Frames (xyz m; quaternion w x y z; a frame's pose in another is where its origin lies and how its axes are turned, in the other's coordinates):
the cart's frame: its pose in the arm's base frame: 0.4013 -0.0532 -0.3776 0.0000 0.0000 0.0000 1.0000
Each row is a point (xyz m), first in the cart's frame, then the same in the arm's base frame.
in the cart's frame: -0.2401 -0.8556 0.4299
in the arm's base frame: 0.6414 0.8024 0.0523
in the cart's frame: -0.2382 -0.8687 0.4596
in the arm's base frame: 0.6395 0.8155 0.0820
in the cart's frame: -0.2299 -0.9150 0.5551
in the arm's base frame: 0.6312 0.8618 0.1775
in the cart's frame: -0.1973 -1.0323 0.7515
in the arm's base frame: 0.5986 0.9791 0.3739
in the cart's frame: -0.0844 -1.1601 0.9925
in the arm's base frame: 0.4857 1.1069 0.6149
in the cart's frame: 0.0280 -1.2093 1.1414
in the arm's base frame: 0.3733 1.1561 0.7638
